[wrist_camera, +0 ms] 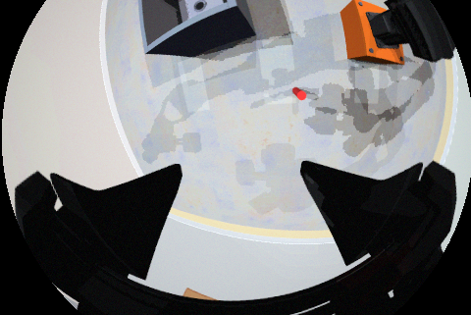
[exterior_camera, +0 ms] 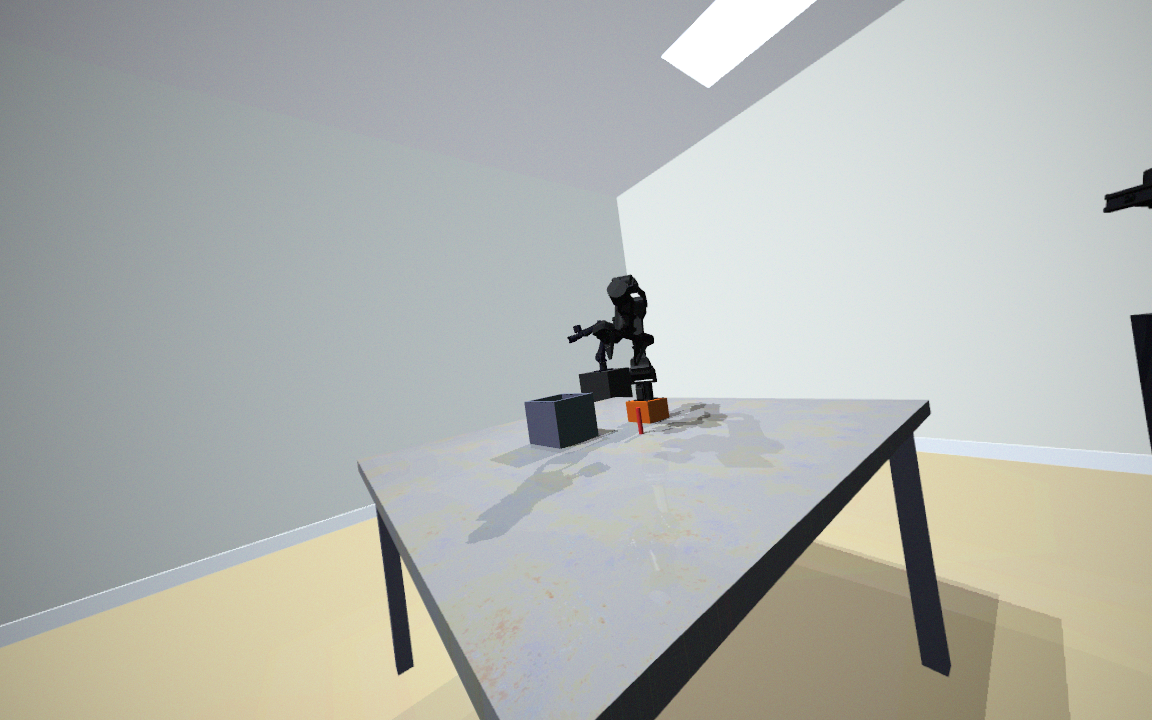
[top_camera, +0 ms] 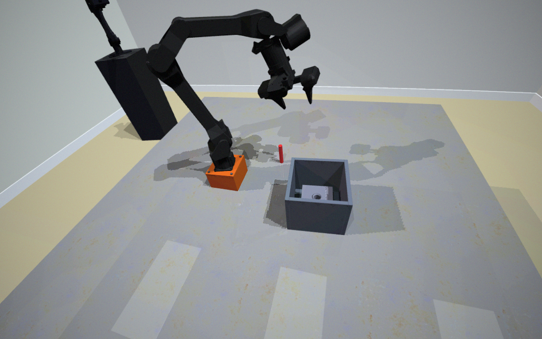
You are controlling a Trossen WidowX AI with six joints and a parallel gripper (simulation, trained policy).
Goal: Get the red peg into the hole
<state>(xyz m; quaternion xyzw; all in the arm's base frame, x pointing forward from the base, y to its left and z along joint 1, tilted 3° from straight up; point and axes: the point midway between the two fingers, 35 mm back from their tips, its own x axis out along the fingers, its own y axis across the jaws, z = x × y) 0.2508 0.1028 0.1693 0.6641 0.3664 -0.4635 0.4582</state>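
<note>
Now: gripper tip 60 mm past the red peg, 20 mm to the left of it and 180 mm above it. Also, from my gripper tip: light grey plate: 50 mm ahead, 240 mm to the right, 180 mm below.
</note>
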